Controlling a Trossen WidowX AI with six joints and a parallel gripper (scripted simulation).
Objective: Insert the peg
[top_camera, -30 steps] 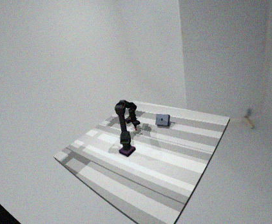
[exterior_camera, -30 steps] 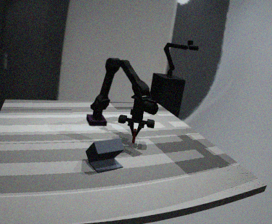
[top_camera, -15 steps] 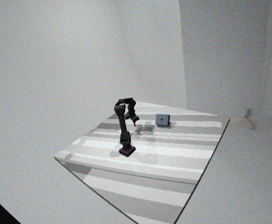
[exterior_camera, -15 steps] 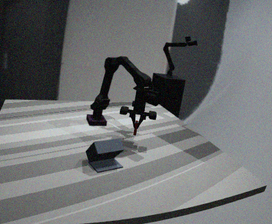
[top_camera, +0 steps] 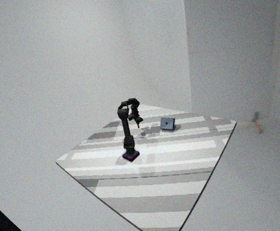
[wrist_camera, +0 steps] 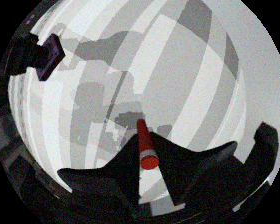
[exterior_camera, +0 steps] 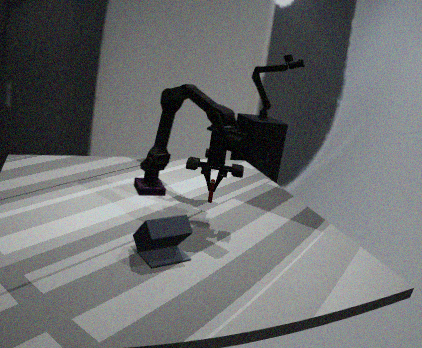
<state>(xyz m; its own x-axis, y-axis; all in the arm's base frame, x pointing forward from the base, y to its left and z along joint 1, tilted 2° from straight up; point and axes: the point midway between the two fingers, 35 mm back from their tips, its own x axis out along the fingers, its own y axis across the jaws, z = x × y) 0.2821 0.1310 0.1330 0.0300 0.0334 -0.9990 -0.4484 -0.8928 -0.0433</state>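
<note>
Now: gripper tip 220 mm to the left of the sloped grey panel, 190 mm short of it and 50 mm above it. Also, from my gripper tip: red peg (20 mm above).
</note>
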